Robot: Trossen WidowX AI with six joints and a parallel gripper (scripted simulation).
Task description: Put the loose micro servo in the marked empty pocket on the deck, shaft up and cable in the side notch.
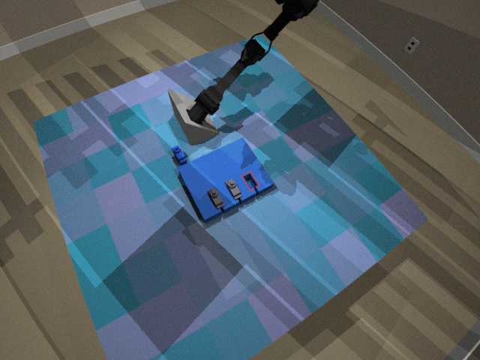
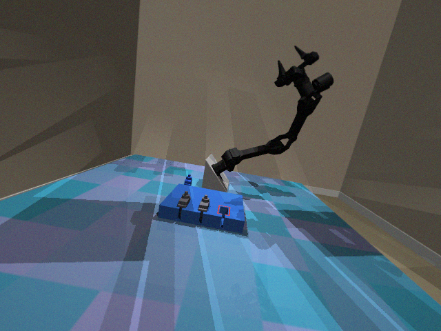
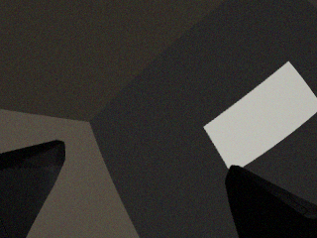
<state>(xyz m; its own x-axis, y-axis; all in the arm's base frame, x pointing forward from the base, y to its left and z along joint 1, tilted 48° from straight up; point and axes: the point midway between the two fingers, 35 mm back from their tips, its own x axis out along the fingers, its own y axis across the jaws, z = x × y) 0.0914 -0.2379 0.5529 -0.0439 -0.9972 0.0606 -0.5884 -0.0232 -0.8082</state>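
The blue deck lies 66 cm below my gripper tip, 20 cm to the right of it and 19 cm ahead of it.
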